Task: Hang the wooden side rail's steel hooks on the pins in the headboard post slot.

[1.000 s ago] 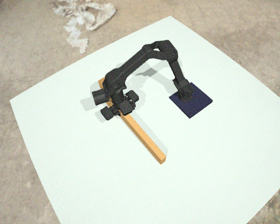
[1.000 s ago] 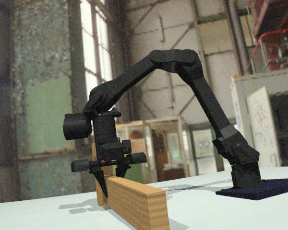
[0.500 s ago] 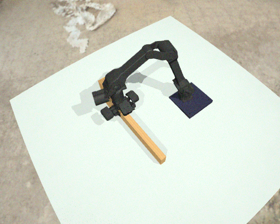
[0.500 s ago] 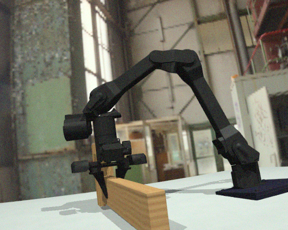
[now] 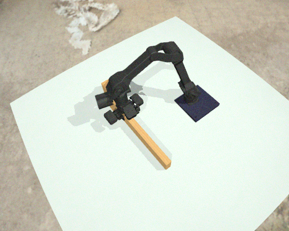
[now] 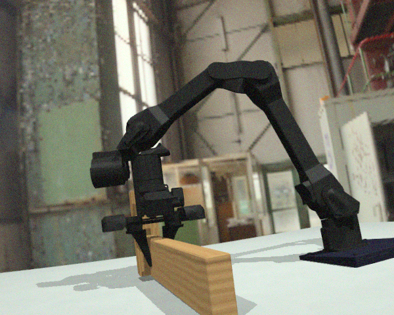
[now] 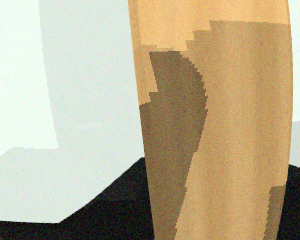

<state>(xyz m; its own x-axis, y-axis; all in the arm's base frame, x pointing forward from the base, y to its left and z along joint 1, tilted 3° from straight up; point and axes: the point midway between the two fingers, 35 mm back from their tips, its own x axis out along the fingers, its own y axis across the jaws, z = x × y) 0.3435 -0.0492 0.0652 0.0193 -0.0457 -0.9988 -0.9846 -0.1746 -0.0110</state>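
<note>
The wooden headboard post lies 2 cm ahead of my gripper tip, 12 cm to the right of it and 5 cm above it.
</note>
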